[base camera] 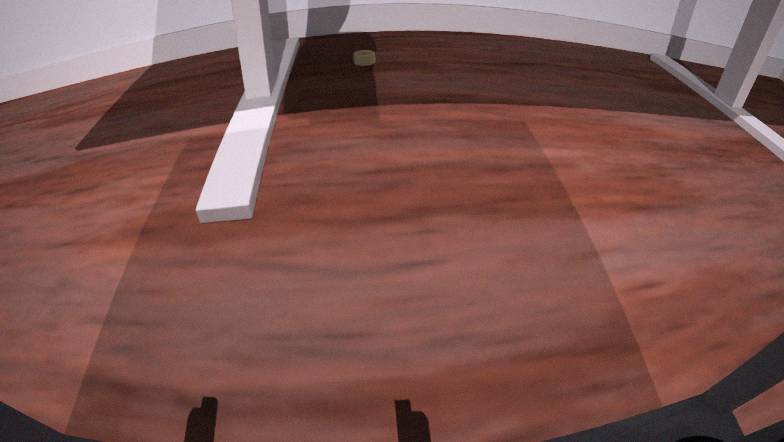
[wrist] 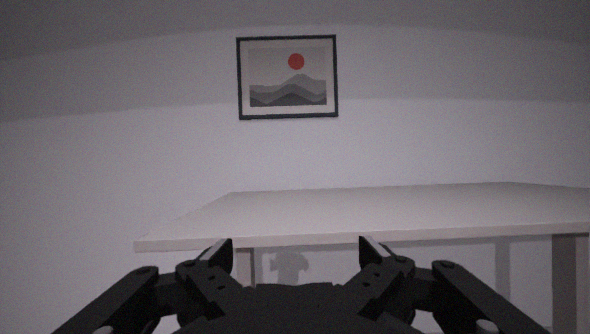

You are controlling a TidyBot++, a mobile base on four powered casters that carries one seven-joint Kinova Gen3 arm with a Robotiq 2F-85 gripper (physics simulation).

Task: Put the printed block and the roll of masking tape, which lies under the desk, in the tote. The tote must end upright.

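Frame: origin at the arm's base, x ahead, y left, z up, level; metres.
Seen in the pictures: gripper, fingertip midpoint: [wrist: 295, 251].
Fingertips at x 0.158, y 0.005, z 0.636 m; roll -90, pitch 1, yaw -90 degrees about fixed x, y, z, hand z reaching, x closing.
Note:
A point is followed by its place in that frame.
The roll of masking tape [base camera: 364, 57] {z -0.375, x 0.970, y 0.002 m} lies flat on the floor under the desk, in shadow near the wall, at the top middle of the base camera view. The desk [wrist: 380, 210] {z 0.554, x 0.642, y -0.227 m} shows in the wrist view as a pale top beyond the fingers. My gripper [wrist: 295, 251] {z 0.636, x 0.158, y 0.005 m} is open and empty, in front of the desk's near edge; the tape does not show in that view. The printed block and the tote do not show in either view.
A white desk leg with a long foot [base camera: 236, 170] stands left of the tape. Another leg [base camera: 741, 87] {z -0.307, x 0.835, y -1.015 m} stands at the far right. The wall [base camera: 466, 16] {z -0.344, x 1.265, y -0.299 m} is close behind the tape. A framed picture [wrist: 287, 112] {z 0.976, x 1.247, y 0.049 m} hangs above the desk.

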